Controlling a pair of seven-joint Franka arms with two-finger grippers.
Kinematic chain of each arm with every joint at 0, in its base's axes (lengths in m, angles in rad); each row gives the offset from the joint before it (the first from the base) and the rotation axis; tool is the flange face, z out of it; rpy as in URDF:
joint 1: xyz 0 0 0.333 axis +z
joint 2: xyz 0 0 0 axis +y
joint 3: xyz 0 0 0.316 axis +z
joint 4: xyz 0.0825 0 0 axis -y
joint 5: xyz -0.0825 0 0.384 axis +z
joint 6: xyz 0 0 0 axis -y
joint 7: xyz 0.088 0 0 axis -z
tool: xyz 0 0 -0.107 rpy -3.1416 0 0
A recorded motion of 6 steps. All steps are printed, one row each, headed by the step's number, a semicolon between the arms.
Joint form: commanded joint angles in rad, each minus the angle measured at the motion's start. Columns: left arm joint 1, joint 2, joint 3, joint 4, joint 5, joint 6, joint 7; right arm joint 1, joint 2, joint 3, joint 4, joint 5, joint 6, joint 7.
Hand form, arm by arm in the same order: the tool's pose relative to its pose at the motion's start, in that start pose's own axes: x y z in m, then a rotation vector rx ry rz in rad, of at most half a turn. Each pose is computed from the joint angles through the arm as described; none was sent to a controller.
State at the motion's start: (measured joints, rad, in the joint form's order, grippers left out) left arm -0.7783 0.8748 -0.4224 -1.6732 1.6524 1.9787 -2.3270; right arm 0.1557 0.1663 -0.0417 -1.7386 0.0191 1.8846 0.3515
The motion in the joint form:
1: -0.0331 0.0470 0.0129 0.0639 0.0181 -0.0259 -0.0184; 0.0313 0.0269 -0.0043 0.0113 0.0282 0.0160 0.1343
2: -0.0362 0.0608 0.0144 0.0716 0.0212 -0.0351 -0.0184; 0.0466 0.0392 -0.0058 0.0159 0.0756 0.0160 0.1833
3: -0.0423 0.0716 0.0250 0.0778 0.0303 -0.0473 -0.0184; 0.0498 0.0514 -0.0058 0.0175 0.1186 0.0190 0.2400
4: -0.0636 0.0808 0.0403 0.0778 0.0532 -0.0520 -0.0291; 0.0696 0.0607 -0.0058 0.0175 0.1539 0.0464 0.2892
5: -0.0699 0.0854 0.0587 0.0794 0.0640 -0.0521 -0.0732; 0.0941 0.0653 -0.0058 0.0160 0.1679 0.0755 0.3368
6: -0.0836 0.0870 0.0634 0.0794 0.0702 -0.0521 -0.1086; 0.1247 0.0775 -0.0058 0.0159 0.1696 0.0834 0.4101
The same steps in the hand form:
1: -0.0072 0.0138 0.0032 -0.0038 0.0321 -0.0196; 0.0000 -0.0202 0.0097 0.0220 -0.0099 0.1165
2: -0.0124 0.0134 0.0066 0.0037 0.0361 -0.0143; -0.0023 -0.0323 0.0150 0.0572 -0.0371 0.1673
3: -0.0153 0.0116 0.0125 0.0129 0.0535 -0.0052; -0.0022 -0.0378 0.0213 0.0875 -0.0644 0.2356
4: -0.0241 0.0121 0.0116 -0.0018 0.0774 0.0115; -0.0042 -0.0526 0.0246 0.1216 -0.0678 0.2793
5: -0.0246 0.0093 0.0188 -0.0010 0.0949 -0.0218; -0.0080 -0.0681 0.0257 0.1410 -0.0590 0.3100
6: -0.0291 0.0115 0.0143 -0.0146 0.1011 -0.0463; -0.0148 -0.0862 0.0329 0.1349 -0.0700 0.3550

